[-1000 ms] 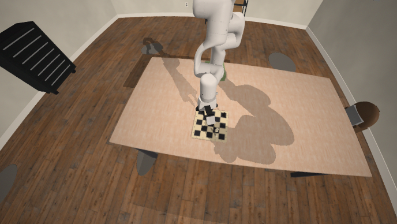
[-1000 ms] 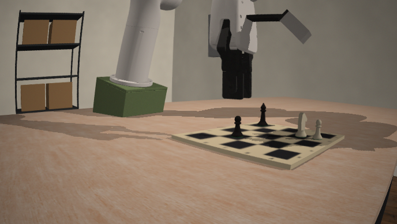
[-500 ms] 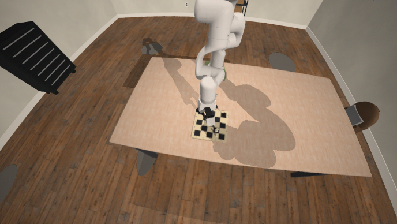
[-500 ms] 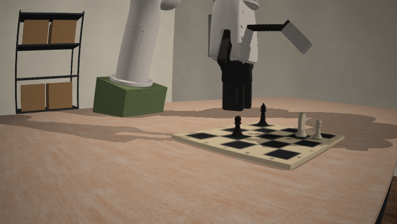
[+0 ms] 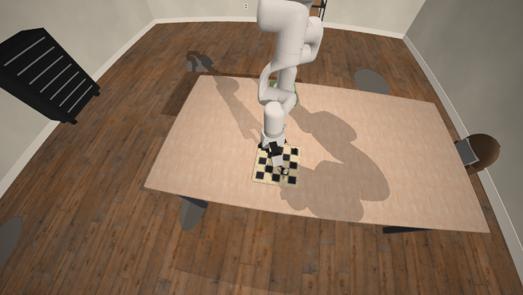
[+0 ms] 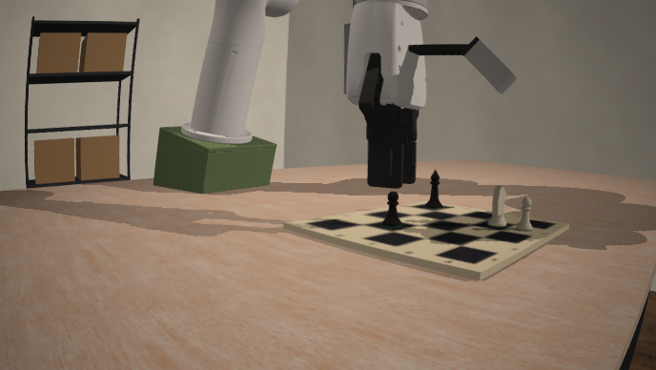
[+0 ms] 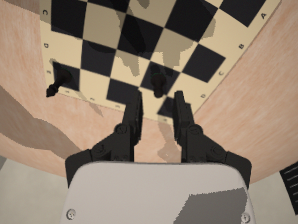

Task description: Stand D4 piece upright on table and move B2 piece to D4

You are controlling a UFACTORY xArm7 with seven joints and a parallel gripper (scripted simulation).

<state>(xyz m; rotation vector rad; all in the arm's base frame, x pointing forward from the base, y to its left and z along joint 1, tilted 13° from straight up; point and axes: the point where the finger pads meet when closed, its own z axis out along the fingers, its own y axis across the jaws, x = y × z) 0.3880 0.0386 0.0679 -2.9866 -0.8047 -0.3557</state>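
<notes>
The black pawn lies 4 cm below my hand. Also, from my hand: chessboard (6 cm below, 4 cm to the left, 3 cm ahead); then white knight (9 cm to the left, 7 cm ahead, 4 cm below); then black bishop (11 cm to the left, 5 cm behind, 4 cm below).
</notes>
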